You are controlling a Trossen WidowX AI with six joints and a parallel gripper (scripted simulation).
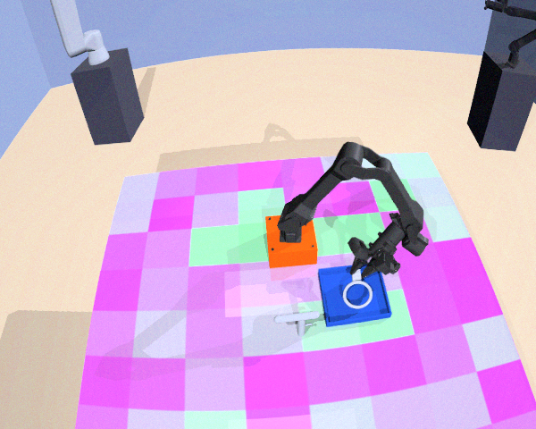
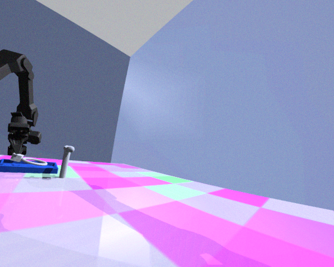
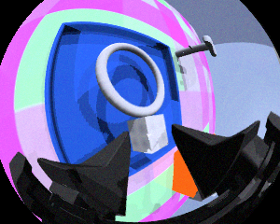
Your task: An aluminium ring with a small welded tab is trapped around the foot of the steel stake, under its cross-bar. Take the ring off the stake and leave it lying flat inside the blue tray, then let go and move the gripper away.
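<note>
Right now the blue tray is 40 mm ahead of my gripper tip and 30 mm below it. Also, from my gripper tip: aluminium ring 50 mm ahead, 10 mm below.
</note>
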